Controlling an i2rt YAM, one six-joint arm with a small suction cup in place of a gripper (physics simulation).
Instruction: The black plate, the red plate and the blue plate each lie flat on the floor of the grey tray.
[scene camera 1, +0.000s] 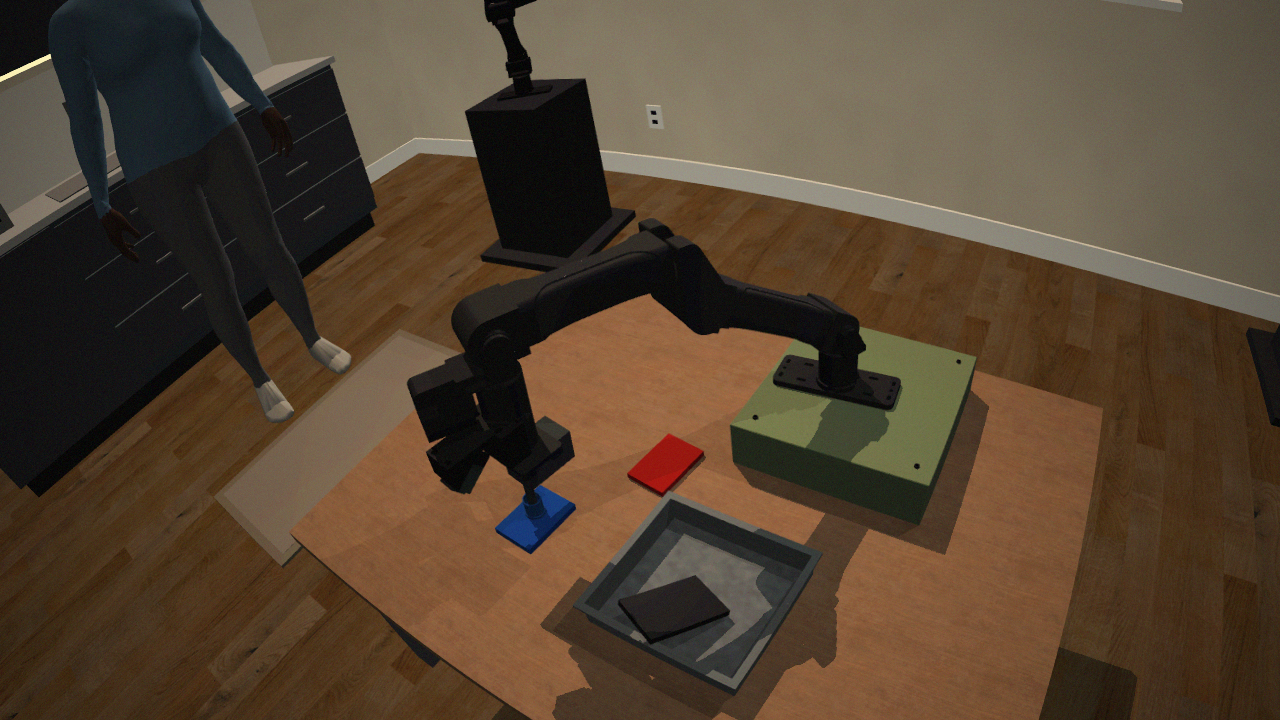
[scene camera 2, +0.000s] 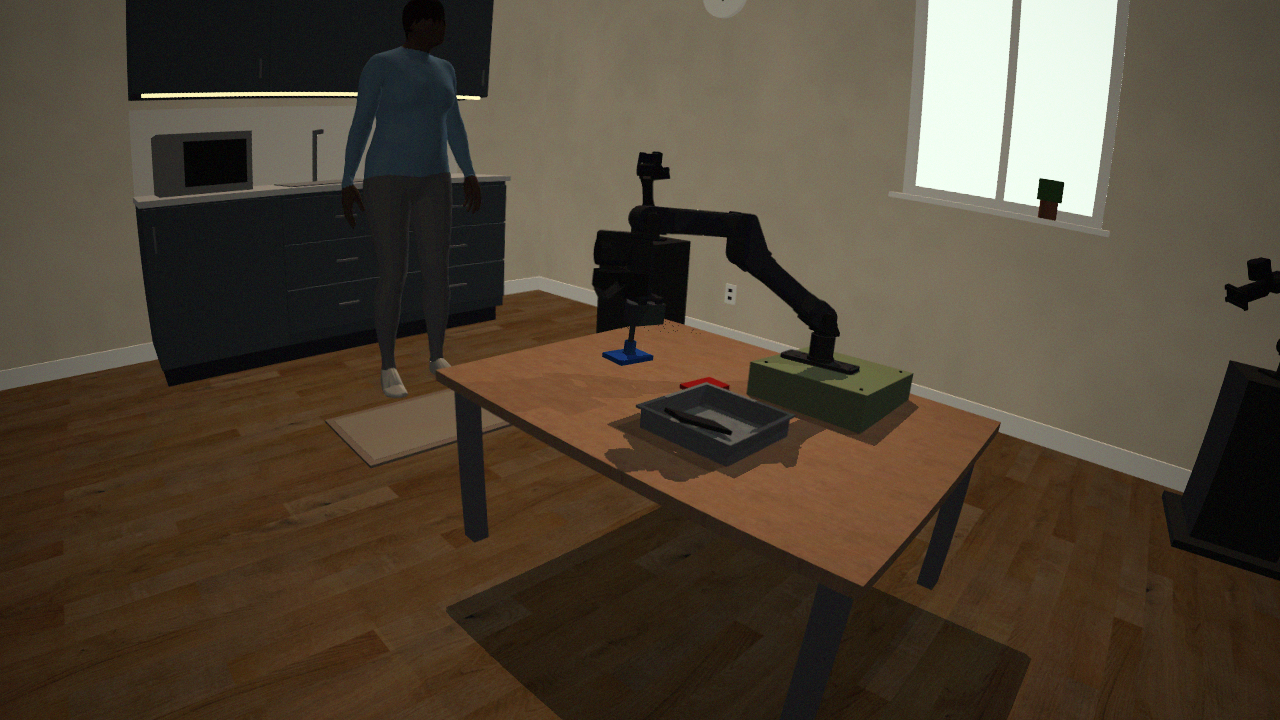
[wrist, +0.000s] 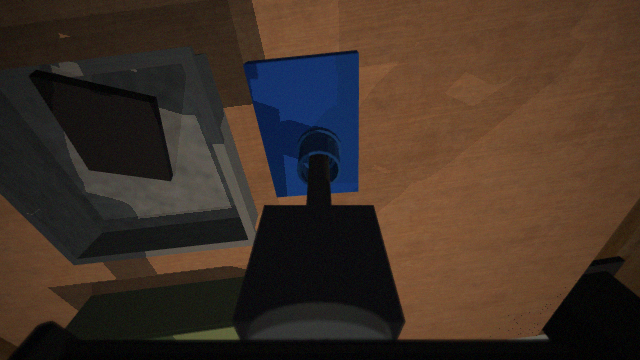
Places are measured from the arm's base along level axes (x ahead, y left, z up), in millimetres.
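Pixels of known places: hand at its tool point: (scene camera 1: 537, 515) (scene camera 2: 628, 357) (wrist: 319, 141); arm's base at its link origin: (scene camera 1: 837, 383) (scene camera 2: 819, 363).
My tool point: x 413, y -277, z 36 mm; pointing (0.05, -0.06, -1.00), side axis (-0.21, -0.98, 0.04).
Ahead of a thing's pixels: the offset from my tool point to its top centre.
My suction cup (scene camera 1: 535, 503) (scene camera 2: 630, 345) (wrist: 318, 153) sits on the blue plate {dx +8, dy +4, dz +15 mm} (scene camera 1: 522, 530) (scene camera 2: 627, 357) (wrist: 304, 89) and holds it a little above the table, left of the grey tray {dx -26, dy +220, dz -65 mm} (scene camera 1: 743, 526) (scene camera 2: 680, 436) (wrist: 161, 237). The black plate (scene camera 1: 673, 607) (scene camera 2: 697, 420) (wrist: 107, 129) lies inside the tray, near its front-left wall. The red plate (scene camera 1: 665, 463) (scene camera 2: 705, 382) lies flat on the table between the tray and the arm's base. The red plate is out of the wrist view.
The arm stands on a green base block (scene camera 1: 895, 447) (scene camera 2: 832, 393) behind the tray. The table's left edge (scene camera 1: 376, 573) is close to the blue plate. A person (scene camera 1: 160, 135) (scene camera 2: 407, 179) stands beside a rug on the floor. A black pedestal (scene camera 1: 536, 170) stands behind the table.
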